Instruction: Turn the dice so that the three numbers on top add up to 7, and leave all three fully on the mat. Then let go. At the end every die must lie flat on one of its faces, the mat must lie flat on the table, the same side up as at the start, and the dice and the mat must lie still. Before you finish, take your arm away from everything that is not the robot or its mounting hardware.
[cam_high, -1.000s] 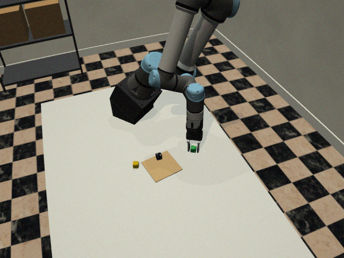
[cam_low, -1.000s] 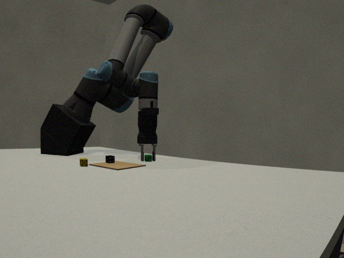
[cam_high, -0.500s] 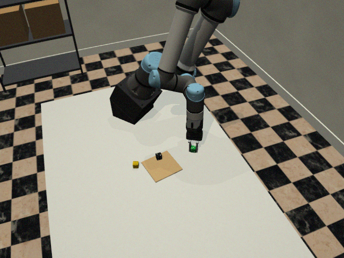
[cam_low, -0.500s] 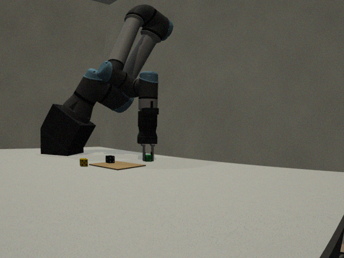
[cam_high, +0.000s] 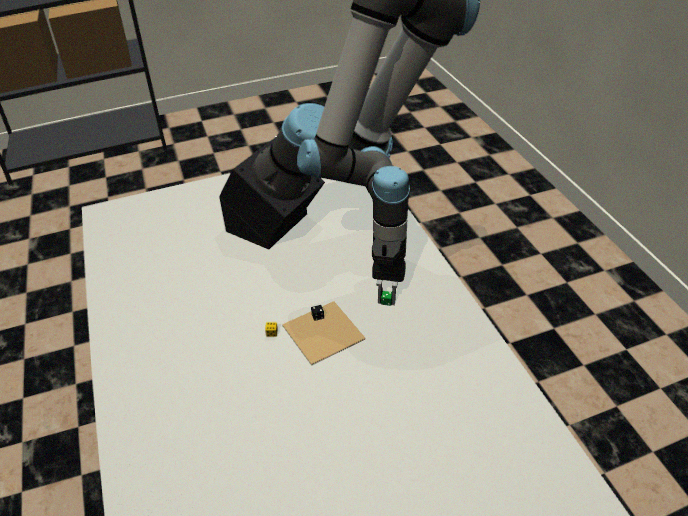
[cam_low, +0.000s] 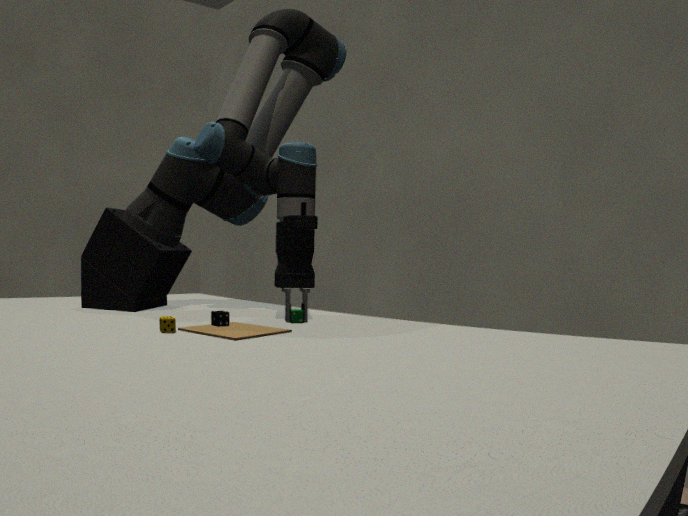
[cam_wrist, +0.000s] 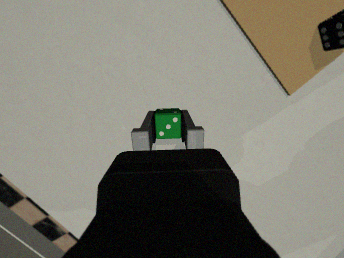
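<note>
Now: hand 10 mm above the green die. The rest, counted from my hand: yellow die 30 mm ahead, 280 mm to the right, 10 mm below; black die 10 mm ahead, 170 mm to the right; tan mat 60 mm ahead, 170 mm to the right, 20 mm below.
</note>
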